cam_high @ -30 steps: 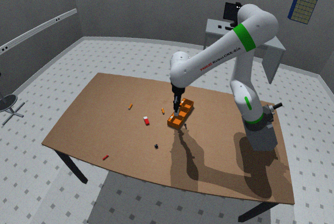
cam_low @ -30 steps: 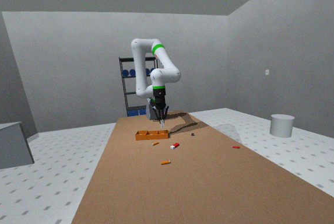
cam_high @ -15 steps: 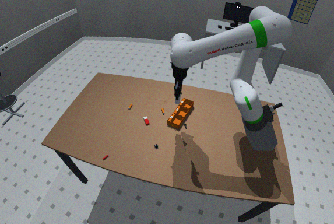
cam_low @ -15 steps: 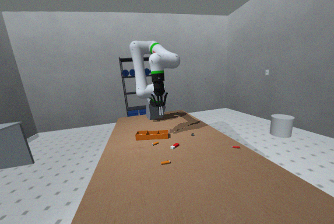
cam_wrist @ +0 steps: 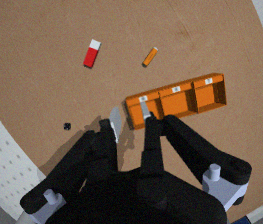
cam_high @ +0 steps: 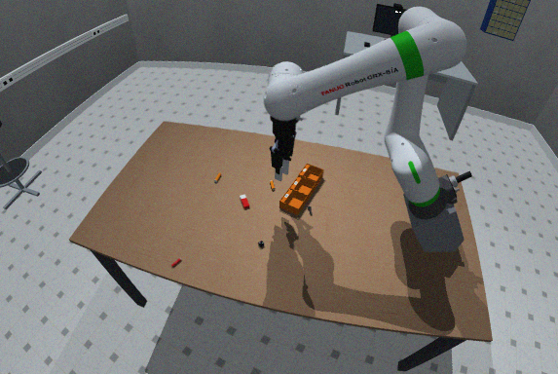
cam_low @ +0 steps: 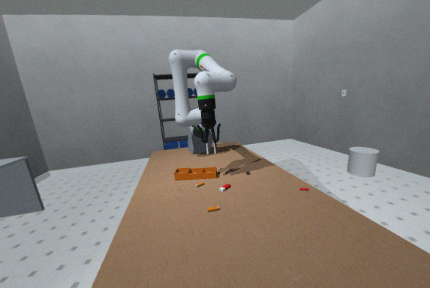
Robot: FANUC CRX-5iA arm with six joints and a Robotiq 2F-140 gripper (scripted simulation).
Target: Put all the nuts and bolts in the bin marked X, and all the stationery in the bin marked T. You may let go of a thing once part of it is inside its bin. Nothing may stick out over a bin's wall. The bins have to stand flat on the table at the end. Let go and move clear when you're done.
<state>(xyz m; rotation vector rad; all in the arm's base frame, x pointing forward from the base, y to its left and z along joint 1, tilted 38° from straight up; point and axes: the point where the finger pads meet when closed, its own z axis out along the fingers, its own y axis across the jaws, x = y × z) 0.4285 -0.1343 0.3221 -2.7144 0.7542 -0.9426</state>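
Right now my hand is 180 mm above the white eraser, 150 mm short of it and 10 mm to the left of it. From my hand the other things lie so: orange bin tray: 170 mm below, 90 mm behind, 80 mm to the right; then red stick: 370 mm ahead, 310 mm to the left, 190 mm below.
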